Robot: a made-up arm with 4 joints.
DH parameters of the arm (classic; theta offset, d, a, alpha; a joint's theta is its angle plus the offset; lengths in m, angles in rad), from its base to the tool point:
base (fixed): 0 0 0 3.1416
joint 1: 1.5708 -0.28 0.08 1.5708
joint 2: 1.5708 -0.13 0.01 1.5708
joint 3: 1.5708 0.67 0 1.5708
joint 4: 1.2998 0 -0.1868 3.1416
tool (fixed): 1.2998 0.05 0 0
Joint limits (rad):
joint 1: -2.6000..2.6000
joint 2: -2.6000..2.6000
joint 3: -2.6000..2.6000
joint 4: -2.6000..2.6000
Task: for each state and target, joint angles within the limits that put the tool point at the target. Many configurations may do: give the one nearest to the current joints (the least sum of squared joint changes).
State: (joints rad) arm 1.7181 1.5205 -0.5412 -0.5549
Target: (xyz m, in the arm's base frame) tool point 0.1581 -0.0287 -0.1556
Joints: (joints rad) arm 2.3724 2.0716 -0.7610 0.2850
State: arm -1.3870 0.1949 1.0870 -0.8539
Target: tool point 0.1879 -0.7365 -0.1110
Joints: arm -0.6200 0.3894 0.9378 -1.6268
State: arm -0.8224 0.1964 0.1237 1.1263
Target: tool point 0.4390 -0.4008 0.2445
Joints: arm -0.8883 0.1626 0.0827 0.8380
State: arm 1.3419 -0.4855 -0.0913 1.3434
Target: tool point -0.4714 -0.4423 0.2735
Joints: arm 0.8674 0.0138 -0.2427 1.2490
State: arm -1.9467 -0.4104 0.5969 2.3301
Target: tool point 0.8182 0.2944 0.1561
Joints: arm -1.9542 0.2874 0.5304 2.5512
